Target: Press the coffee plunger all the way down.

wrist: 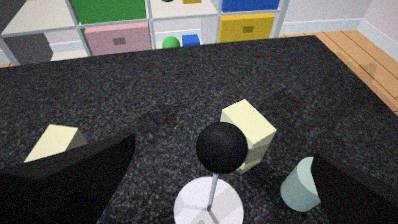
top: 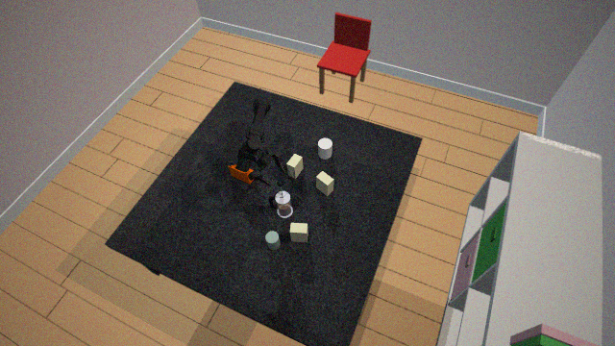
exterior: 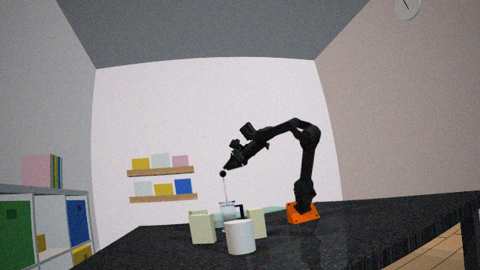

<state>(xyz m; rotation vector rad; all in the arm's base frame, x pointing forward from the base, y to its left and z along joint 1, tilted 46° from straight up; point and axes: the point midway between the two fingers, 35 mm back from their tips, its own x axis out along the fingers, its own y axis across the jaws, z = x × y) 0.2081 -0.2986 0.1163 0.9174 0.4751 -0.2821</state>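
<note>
Right now my gripper tip is 1 cm to the left of the coffee press and 16 cm above it. The rest, counted from my gripper tip: pale green cylinder (2 cm ahead, 19 cm to the right, 25 cm below); white cylinder (11 cm ahead, 41 cm to the left, 24 cm below).
</note>
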